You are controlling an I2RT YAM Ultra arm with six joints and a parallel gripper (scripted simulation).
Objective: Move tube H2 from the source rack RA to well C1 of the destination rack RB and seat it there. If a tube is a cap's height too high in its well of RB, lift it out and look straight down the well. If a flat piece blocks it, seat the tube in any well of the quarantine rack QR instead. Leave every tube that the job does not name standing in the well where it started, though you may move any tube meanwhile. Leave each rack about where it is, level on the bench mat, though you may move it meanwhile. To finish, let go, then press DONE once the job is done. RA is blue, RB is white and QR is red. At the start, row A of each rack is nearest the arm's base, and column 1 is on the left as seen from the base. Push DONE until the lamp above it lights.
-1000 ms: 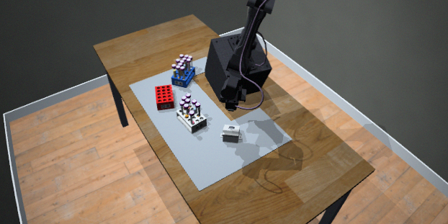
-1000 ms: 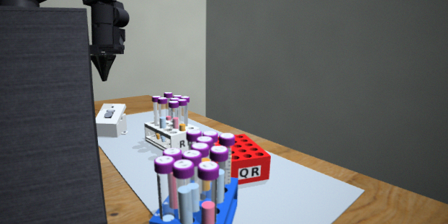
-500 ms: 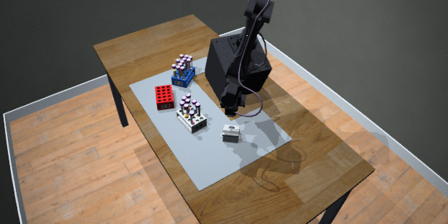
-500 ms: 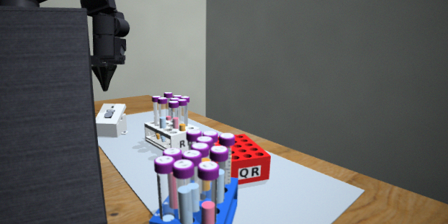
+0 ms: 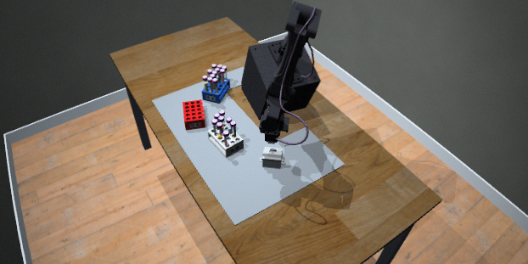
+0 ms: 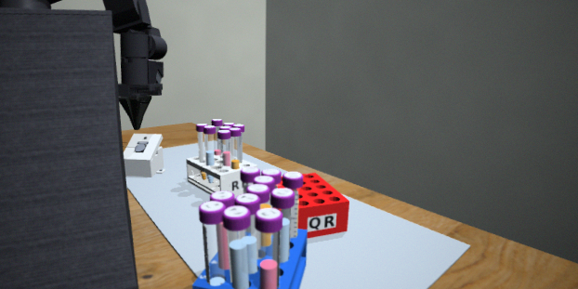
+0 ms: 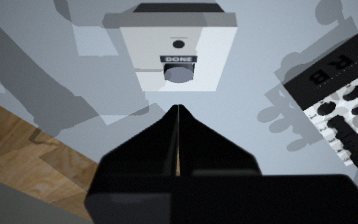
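The white DONE button box is 10 mm ahead of my hand, 10 mm to the left of it and 60 mm below it. From my hand the other things lie so: white rack RB 140 mm ahead, 150 mm to the right, 80 mm below; red rack QR 220 mm ahead, 340 mm to the right, 80 mm below.
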